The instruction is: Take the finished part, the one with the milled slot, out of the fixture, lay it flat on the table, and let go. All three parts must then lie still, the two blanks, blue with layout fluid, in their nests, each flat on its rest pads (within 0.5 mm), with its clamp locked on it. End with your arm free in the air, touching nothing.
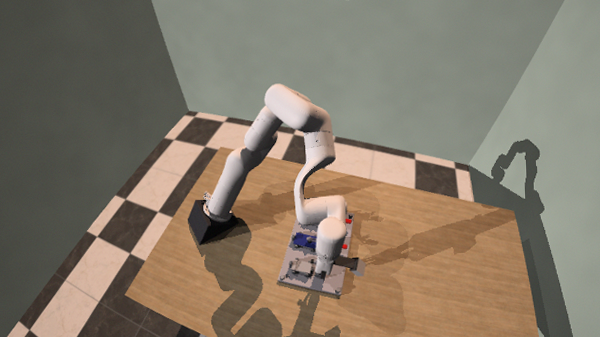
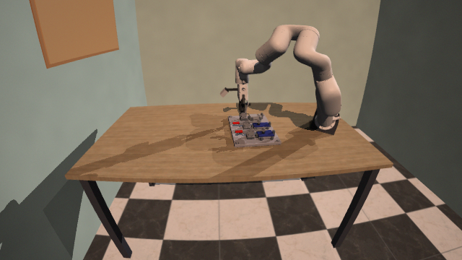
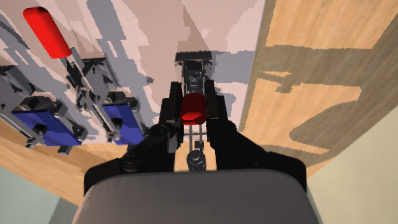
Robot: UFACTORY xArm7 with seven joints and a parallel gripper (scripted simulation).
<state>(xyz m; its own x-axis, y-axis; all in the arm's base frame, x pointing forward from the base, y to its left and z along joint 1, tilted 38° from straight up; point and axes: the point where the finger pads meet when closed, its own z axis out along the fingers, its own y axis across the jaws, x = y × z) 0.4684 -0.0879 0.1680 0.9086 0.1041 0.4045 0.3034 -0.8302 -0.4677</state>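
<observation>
Right now the grey finished part is 90 mm behind my hand, 30 mm to the right of it and 60 mm below it. Also, from my hand: blue blank: 120 mm behind, 80 mm to the left, 70 mm below; grey fixture plate: 70 mm behind, 90 mm to the left, 80 mm below.
</observation>
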